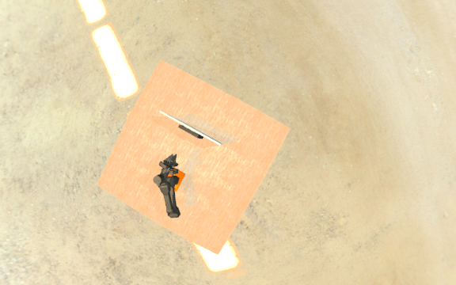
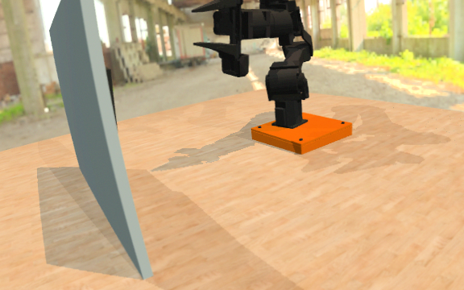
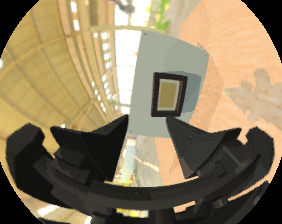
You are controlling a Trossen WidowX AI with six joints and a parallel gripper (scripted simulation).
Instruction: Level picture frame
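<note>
Right now my gripper tip is 190 mm short of the picture frame, 40 mm to the left of it and 100 mm above it. From my gripper tip the other things lie so: grey wall panel (200 mm ahead, 50 mm to the right, 110 mm below).
</note>
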